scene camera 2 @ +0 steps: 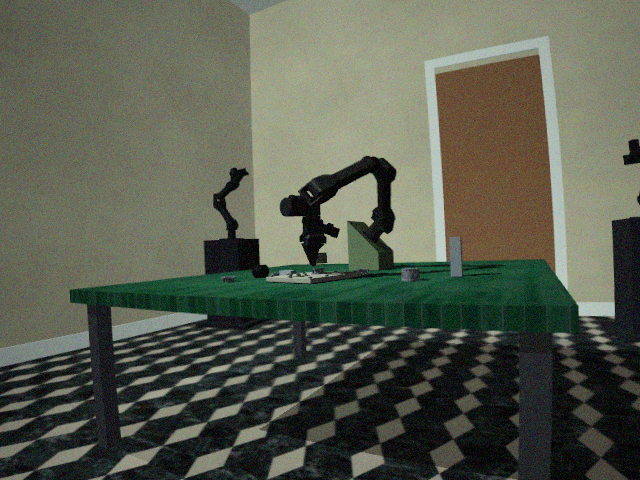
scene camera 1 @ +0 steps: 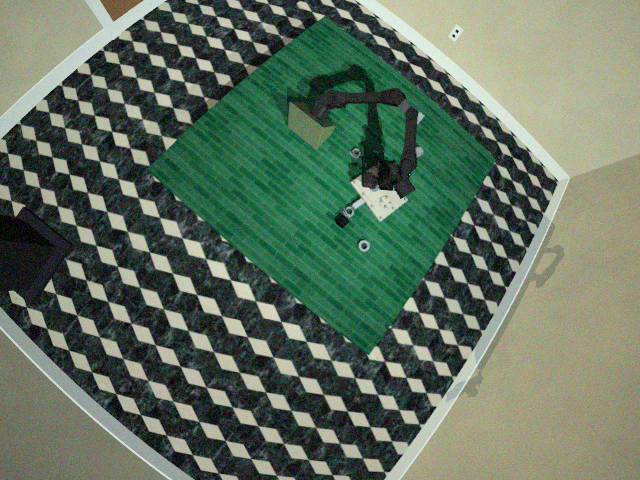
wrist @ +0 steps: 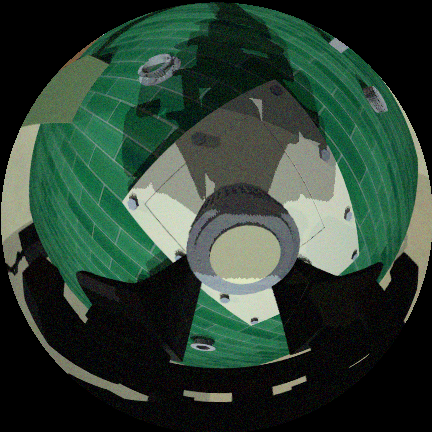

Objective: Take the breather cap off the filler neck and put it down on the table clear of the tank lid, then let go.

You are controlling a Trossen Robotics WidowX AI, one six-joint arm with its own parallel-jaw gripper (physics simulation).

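Places are measured from the arm's base along level axes (x ahead, y left, z up), in millimetres.
Where they show: gripper, fingertip midpoint: (scene camera 2: 312, 265) (scene camera 1: 374, 188) (wrist: 235, 251); arm's base, link origin: (scene camera 2: 369, 236) (scene camera 1: 317, 116).
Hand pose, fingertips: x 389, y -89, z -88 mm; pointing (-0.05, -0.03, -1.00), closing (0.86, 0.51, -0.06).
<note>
Each offset is from my fingertips to the top centre of the thing.
The tank lid (scene camera 1: 373, 204) (scene camera 2: 289, 280) (wrist: 332, 240) is a flat cream plate with small hex bolts, lying on the green table. My gripper (scene camera 2: 313, 264) (wrist: 235, 251) points down low over the lid. It is shut on the breather cap {10 mm back, 19 mm left, 40 mm up} (wrist: 240, 218), a round grey cap with a ribbed side and a pale round face, which sits between the two black fingers in the wrist view. The cap appears over the lid, with part of the lid in the arm's shadow around it. The filler neck cannot be made out, and the cap's height above the lid cannot be told.
A grey ring fitting {163 mm back, 117 mm left, 25 mm down} (scene camera 1: 355, 152) (wrist: 159, 69) stands near the lid. Another ring {99 mm ahead, 252 mm right, 25 mm down} (scene camera 1: 363, 245) lies on its other side. A black knob {43 mm back, 217 mm right, 5 mm up} (scene camera 1: 341, 220) (scene camera 2: 260, 271) is beside the lid. A knurled grey part {96 mm ahead, 322 mm left, 8 mm down} (scene camera 2: 410, 274) and an upright grey block {1 mm back, 438 mm left, 70 mm up} (scene camera 2: 455, 256) stand on the table.
</note>
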